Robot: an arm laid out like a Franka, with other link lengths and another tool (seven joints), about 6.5 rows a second.
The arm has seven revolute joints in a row. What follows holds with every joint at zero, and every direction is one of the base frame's. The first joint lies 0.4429 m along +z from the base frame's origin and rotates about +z. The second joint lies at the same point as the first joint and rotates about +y. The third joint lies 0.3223 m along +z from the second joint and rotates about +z. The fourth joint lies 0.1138 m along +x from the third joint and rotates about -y. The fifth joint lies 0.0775 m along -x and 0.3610 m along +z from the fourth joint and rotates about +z. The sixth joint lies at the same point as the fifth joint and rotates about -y. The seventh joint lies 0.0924 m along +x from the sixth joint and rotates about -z. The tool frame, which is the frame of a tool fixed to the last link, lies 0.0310 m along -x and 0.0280 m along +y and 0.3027 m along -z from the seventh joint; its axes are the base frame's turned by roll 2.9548, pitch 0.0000 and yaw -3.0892 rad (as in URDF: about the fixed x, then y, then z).
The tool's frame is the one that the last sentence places.
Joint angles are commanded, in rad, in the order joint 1, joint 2, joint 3, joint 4, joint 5, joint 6, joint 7. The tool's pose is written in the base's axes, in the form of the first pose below.
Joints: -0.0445 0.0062 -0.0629 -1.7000 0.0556 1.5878 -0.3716
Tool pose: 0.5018, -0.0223, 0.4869, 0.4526, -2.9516, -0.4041
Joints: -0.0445 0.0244 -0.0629 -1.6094 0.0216 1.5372 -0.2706
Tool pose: 0.5122, -0.0297, 0.5108, 0.3116, -2.9964, -0.3420
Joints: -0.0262 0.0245 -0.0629 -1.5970 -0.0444 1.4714 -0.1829
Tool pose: 0.4958, -0.0359, 0.5130, 0.1929, -2.9569, -0.2453
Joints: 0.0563 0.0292 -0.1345 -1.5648 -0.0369 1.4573 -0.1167
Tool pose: 0.5019, -0.0261, 0.5224, 0.1130, -2.9814, -0.2436
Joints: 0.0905 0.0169 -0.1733 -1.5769 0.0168 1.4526 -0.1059
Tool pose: 0.4981, -0.0113, 0.5250, 0.0942, -2.9777, -0.3252
